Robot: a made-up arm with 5 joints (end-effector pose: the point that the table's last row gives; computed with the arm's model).
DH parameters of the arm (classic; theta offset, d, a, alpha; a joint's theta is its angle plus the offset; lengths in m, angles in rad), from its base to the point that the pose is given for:
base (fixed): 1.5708 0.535 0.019 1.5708
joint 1: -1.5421 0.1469 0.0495 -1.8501
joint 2: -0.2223 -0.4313 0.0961 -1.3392
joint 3: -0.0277 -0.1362 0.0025 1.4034
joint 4: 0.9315 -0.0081 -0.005 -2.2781
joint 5: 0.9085 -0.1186 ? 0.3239
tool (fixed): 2.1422 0.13 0 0
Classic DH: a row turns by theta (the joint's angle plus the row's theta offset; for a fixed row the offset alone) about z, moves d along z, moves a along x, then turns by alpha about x.
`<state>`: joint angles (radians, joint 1 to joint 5).
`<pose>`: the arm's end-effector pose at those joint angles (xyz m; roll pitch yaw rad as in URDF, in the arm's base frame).
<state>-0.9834 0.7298 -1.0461 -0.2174 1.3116</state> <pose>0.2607 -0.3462 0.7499 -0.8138 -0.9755 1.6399</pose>
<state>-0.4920 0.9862 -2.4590 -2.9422 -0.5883</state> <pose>0.3132 -0.3898 0.6063 2.0907 0.1933 2.4728</pose>
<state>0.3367 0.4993 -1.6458 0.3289 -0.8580</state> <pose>0.4525 -0.3632 0.2126 2.7836 0.7869 0.6588</pose>
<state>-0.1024 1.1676 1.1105 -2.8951 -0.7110</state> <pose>0.1991 -0.4979 0.3905 2.4790 -1.3024 -0.5624</pose>
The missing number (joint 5, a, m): -0.0889
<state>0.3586 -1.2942 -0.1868 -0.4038 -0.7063</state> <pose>0.2781 -0.4117 0.4530 2.9356 -0.1397 -1.6539</pose>
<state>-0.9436 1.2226 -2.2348 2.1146 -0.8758</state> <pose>0.3439 -0.3792 0.7091 -2.8056 0.9942 2.3963</pose>
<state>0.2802 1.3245 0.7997 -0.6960 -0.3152</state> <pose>0.2246 -0.2785 0.2562 0.4403 -0.2214 0.4769</pose>
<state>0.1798 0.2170 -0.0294 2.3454 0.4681</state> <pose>0.4550 -0.2804 0.3352 1.3755 1.0312 0.9585</pose>
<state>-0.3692 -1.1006 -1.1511 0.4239 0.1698</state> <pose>0.3224 -0.4011 0.7408 3.0402 -1.2446 -1.1251</pose>
